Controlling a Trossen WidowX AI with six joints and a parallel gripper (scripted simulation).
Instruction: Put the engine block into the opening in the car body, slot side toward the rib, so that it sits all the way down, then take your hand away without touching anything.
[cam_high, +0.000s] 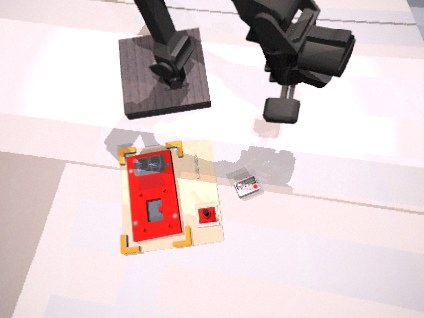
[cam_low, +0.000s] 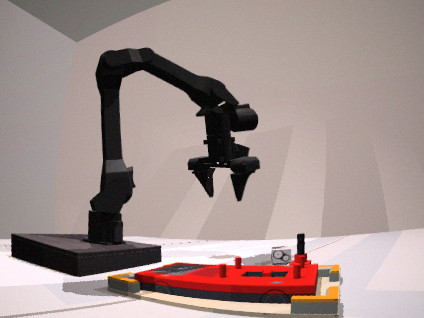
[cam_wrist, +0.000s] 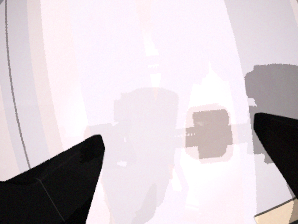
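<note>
The engine block is 14 cm ahead of my gripper tip, 14 cm to the right of it and 12 cm below it.
</note>
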